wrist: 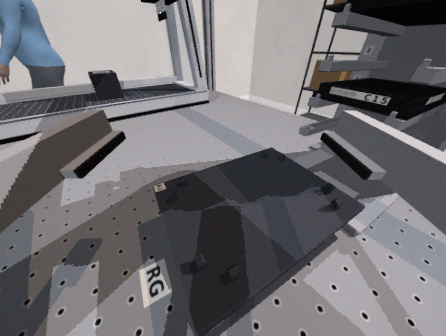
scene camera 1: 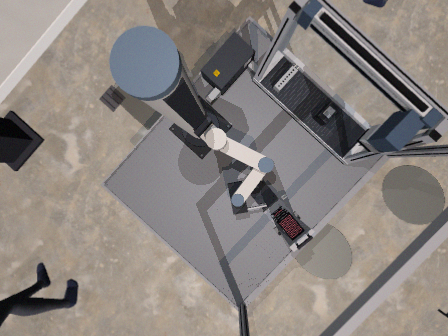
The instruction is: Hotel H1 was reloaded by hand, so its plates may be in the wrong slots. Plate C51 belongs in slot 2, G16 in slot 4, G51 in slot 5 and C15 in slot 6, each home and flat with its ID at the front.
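Places are measured from the arm's base along level axes (x left, y back, z up), in metres.
Pixels of known places: gripper, fingertip midpoint: [wrist: 223, 123] [scene camera 1: 263, 191].
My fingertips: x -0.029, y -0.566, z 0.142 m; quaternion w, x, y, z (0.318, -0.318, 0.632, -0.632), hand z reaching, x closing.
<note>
Ahead of a thing's pixels: the offset from my fingertips to its top centre. "pt": to the spot under its first point.
The hotel [scene camera 1: 305, 231] [wrist: 350, 23] stands near the table edge in the scene view and at the right of the wrist view. A dark plate marked C15 {dx -0.040, dy -0.194, dz +0.013 m} [wrist: 400, 95] lies in it, ID outward, on the level below the one tagged 3; its own slot tag is unreadable. Part of another dark plate {pt dx -0.028, dy -0.166, dz +0.071 m} [wrist: 400, 11] shows higher up. A plate with red wells {dx -0.040, dy -0.194, dz +0.155 m} [scene camera 1: 290, 223] is on top in the scene view. IDs C51, G16 and G51 cannot be read. My gripper [wrist: 223, 123] is open and empty, left of the hotel in the wrist view.
A low dark stand [wrist: 280, 200] [scene camera 1: 265, 193] with small pegs, beside an RG label {pt dx -0.009, dy +0.083, dz -0.129 m} [wrist: 155, 283], is in front of and below the fingers. A framed deck [scene camera 1: 312, 107] [wrist: 150, 100] holding a black block {pt dx +0.544, dy +0.037, dz -0.038 m} [wrist: 106, 84] and a dark box {pt dx +0.419, dy +0.680, dz -0.014 m} [scene camera 1: 227, 62] stand farther off.
</note>
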